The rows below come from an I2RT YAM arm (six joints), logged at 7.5 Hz.
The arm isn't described. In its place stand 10 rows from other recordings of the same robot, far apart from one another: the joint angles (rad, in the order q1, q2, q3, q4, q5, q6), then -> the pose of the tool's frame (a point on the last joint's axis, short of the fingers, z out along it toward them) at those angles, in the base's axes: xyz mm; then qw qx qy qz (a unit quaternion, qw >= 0).
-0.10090 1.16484 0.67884 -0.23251 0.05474 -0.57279 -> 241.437 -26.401 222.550 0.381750 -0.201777 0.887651 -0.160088
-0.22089 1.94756 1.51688 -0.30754 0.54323 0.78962 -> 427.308 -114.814 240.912 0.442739 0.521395 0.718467 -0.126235
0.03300 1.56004 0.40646 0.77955 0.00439 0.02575 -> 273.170 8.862 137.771 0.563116 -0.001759 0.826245 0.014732
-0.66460 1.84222 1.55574 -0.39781 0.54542 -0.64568 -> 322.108 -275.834 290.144 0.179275 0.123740 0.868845 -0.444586
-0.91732 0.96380 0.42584 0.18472 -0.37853 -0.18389 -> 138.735 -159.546 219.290 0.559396 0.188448 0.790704 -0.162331
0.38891 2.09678 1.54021 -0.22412 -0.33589 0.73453 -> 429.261 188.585 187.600 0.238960 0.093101 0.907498 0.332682
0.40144 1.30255 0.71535 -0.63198 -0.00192 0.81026 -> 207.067 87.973 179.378 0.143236 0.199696 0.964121 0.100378
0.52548 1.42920 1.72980 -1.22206 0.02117 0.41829 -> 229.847 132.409 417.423 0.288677 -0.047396 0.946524 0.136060
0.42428 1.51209 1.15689 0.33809 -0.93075 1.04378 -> 307.513 170.241 346.466 0.250776 -0.105363 0.702857 0.657269
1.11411 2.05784 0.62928 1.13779 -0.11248 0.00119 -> 147.432 309.130 81.427 0.482070 -0.451484 0.662270 0.353793
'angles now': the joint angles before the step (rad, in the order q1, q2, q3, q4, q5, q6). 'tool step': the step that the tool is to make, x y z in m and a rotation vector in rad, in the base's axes. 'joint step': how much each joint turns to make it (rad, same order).
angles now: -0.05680, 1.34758, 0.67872, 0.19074, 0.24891, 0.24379
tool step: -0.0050, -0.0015, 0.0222, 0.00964, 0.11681, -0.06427
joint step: 0.00020, -0.04186, 0.11203, -0.28123, 0.05366, 0.03720
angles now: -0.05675, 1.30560, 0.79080, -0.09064, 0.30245, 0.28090
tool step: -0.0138, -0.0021, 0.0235, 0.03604, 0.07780, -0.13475
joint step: 0.00009, -0.04903, 0.09916, -0.26701, 0.08672, 0.11478
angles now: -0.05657, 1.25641, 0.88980, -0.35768, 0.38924, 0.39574
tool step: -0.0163, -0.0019, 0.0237, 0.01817, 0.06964, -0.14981
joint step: 0.00117, -0.03091, 0.10706, -0.26349, 0.09662, 0.12910
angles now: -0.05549, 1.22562, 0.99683, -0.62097, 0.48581, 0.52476
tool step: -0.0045, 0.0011, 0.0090, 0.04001, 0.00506, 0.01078
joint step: -0.00145, -0.01317, 0.03343, -0.06232, -0.03800, 0.01870
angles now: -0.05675, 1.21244, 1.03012, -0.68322, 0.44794, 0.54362
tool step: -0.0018, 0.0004, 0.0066, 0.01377, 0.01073, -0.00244
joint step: 0.00011, 0.00003, 0.03110, -0.04750, -0.00844, 0.01150
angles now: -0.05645, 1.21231, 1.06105, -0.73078, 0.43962, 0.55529
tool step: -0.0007, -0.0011, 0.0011, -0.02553, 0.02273, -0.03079
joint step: 0.00063, 0.00795, 0.01407, -0.03122, 0.04054, 0.00866
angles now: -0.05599, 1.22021, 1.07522, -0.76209, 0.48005, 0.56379
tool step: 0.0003, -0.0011, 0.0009, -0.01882, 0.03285, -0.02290
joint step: -0.00059, 0.01497, 0.02041, -0.04008, 0.02991, 0.00611
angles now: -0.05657, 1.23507, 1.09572, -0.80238, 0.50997, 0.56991
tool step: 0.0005, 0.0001, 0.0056, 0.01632, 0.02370, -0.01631
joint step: 0.00017, 0.01747, 0.04293, -0.06236, -0.00281, 0.02527
